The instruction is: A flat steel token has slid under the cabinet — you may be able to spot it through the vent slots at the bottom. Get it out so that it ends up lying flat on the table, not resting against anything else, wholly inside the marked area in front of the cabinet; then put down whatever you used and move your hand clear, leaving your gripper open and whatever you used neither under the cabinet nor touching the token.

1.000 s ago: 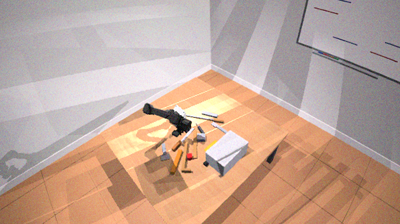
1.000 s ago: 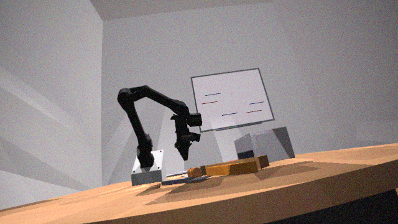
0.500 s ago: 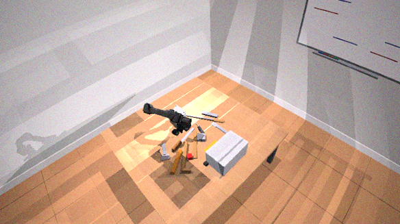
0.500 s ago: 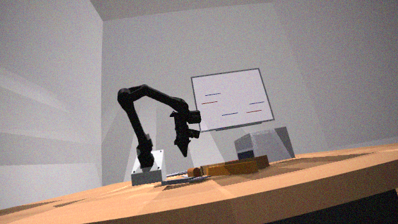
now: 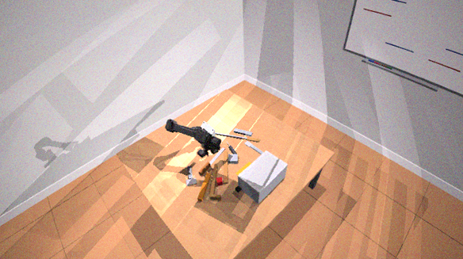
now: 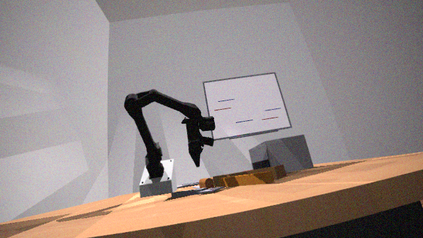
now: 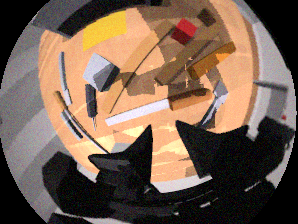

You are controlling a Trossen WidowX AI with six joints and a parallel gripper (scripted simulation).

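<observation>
The orange bar is 170 mm to the right of my gripper tip, 150 mm ahead of it and 70 mm below it. From my gripper tip the other things lie so: thin wooden stick 110 mm ahead, 80 mm below, 50 mm to the left; red block 190 mm ahead, 70 mm to the right, 70 mm below; grey block 140 mm to the left, 100 mm ahead, 70 mm below.
</observation>
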